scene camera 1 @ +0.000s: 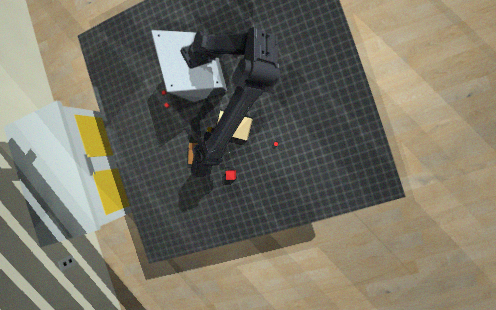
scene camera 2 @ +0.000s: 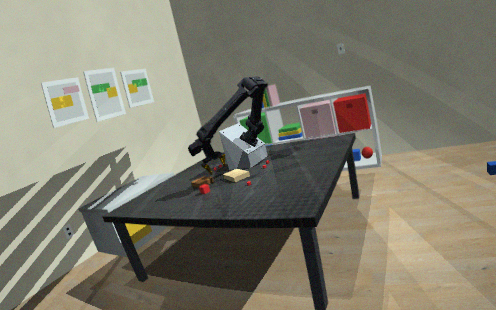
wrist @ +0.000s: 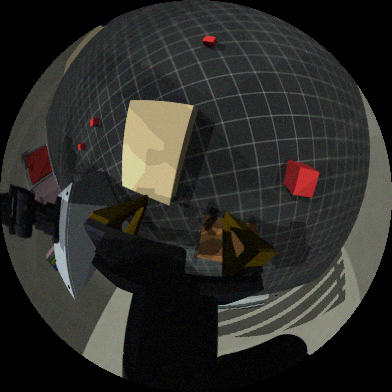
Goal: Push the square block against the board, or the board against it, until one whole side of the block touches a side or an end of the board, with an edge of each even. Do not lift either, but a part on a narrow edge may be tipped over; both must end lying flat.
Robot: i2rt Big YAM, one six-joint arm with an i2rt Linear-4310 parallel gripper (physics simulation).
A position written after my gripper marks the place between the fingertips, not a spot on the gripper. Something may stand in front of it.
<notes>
My gripper (wrist: 186, 207) is open and holds nothing. Also in view: a pale tan board (wrist: 156, 134). On the table rest a brown square block (wrist: 210, 244) and a red cube (wrist: 300, 178).
</notes>
